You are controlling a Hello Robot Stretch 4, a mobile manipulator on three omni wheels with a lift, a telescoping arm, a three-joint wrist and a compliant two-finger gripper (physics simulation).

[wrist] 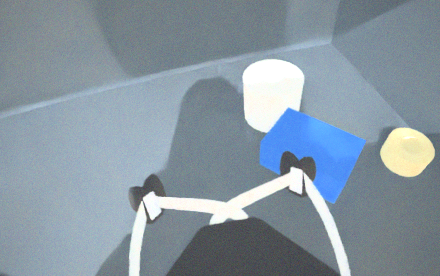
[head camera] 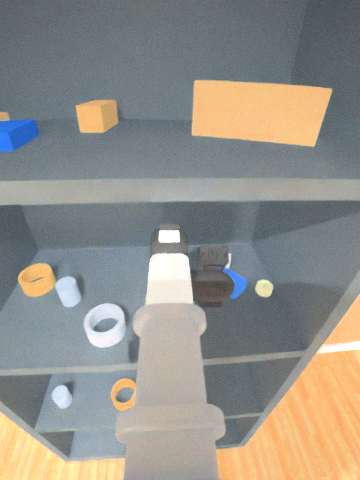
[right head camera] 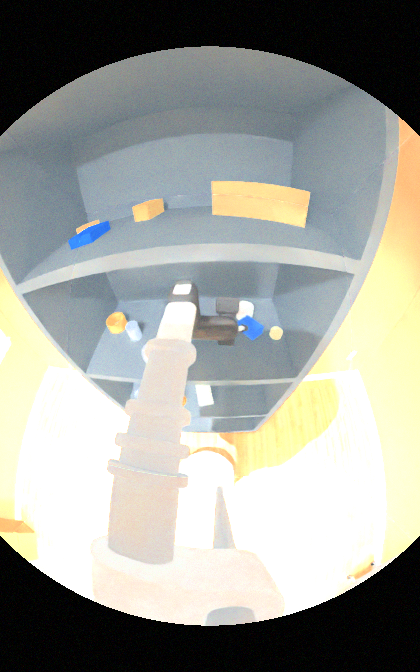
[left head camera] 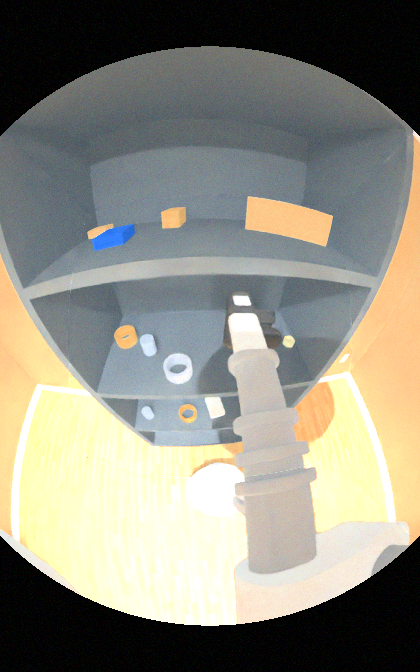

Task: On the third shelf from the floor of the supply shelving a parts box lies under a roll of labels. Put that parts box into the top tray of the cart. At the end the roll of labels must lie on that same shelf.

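Frame: origin at the robot's base, x right, y ahead, z up, level; centimetres.
Where they show: gripper, fingertip midpoint: (wrist: 221, 178).
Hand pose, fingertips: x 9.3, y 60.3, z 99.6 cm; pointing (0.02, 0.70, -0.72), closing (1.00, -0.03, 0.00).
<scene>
After its pixels a point has its place.
On the third shelf (head camera: 260, 335) @(x 24.4, y 44.0, z 96.3 cm), a blue box (head camera: 237, 284) @(x 20.9, y 59.0, z 100.3 cm) (right head camera: 251, 327) (wrist: 330, 145) @(x 20.6, y 60.9, z 100.3 cm) sits near the back right. A white cylinder (right head camera: 246, 309) (wrist: 272, 92) @(x 16.6, y 67.9, z 102.3 cm) stands behind it, its lower part hidden by the box. A short pale-yellow round piece (head camera: 264, 288) @(x 29.7, y 58.4, z 98.9 cm) (left head camera: 288, 341) (right head camera: 276, 333) (wrist: 407, 152) @(x 29.2, y 58.9, z 98.8 cm) is to the right. I cannot tell for certain which is the roll of labels; no roll shows on top of the blue box. My gripper (wrist: 221, 178) @(x 9.3, y 60.3, z 99.6 cm) is open, with no object between its fingertips; its right fingertip overlaps the blue box in the wrist view. The cart cannot be made out.
An orange ring (head camera: 37, 280) @(x -39.7, y 59.9, z 101.4 cm), a light-blue cylinder (head camera: 68, 291) @(x -28.3, y 54.8, z 102.6 cm) and a pale ring (head camera: 105, 325) are on the same shelf, left of my arm (head camera: 170, 360) @(x -0.1, y 20.2, z 132.3 cm). The shelf above (head camera: 100, 192) @(x -8.7, y 37.4, z 140.3 cm) holds a long orange box (head camera: 260, 113) @(x 17.7, y 59.7, z 147.1 cm). The right side wall (head camera: 320, 250) @(x 34.8, y 49.9, z 120.7 cm) stands beyond the yellow piece.
</scene>
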